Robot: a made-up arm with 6 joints.
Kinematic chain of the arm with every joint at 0, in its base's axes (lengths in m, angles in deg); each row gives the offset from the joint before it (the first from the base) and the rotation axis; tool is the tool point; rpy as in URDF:
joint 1: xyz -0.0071 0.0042 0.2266 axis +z
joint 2: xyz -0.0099 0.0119 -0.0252 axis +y
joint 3: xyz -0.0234 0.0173 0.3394 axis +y
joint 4: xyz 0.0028 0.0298 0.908 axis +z
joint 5: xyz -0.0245 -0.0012 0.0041 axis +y
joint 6: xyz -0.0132 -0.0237 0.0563 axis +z
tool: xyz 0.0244 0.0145 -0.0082 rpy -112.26 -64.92 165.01
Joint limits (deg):
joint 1: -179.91..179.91
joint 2: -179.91..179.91
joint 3: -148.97..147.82
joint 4: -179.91..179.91
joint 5: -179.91..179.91
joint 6: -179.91..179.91
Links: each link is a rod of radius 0.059 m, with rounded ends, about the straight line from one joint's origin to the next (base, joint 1, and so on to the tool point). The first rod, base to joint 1, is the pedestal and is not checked.
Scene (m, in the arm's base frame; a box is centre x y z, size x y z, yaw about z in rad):
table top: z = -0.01
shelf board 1: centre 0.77 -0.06 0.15 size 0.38 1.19 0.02 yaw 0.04
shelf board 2: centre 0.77 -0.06 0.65 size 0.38 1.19 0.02 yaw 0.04
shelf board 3: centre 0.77 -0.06 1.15 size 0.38 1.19 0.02 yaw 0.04
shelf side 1: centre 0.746 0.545 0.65 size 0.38 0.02 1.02 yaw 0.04
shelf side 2: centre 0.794 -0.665 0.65 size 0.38 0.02 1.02 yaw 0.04
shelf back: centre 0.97 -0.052 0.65 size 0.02 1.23 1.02 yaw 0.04
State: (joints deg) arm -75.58 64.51 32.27 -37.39 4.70 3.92
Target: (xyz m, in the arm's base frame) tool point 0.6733 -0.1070 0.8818
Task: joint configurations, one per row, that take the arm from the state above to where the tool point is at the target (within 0.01 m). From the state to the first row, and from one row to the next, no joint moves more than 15 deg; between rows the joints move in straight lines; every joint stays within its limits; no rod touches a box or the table.
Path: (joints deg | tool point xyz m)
1: -71.24 49.82 38.94 -34.63 4.30 6.19 | 0.4325 -1.1066 0.4701
2: -66.89 35.14 45.62 -31.88 3.89 8.45 | 0.4840 -0.9947 0.6578
3: -62.55 20.45 52.29 -29.12 3.49 10.72 | 0.5071 -0.8551 0.8238
4: -58.20 5.77 58.96 -26.36 3.09 12.98 | 0.4995 -0.6976 0.9625
5: -53.86 -8.92 65.63 -23.61 2.68 15.25 | 0.4606 -0.5326 1.0711
6: -40.47 -15.00 74.88 -28.21 6.92 11.44 | 0.5670 -0.4080 1.0127
7: -27.09 -21.08 84.13 -32.82 11.17 7.64 | 0.6389 -0.2630 0.9494
8: -13.71 -27.15 93.38 -37.42 15.41 3.84 | 0.6734 -0.1071 0.8817

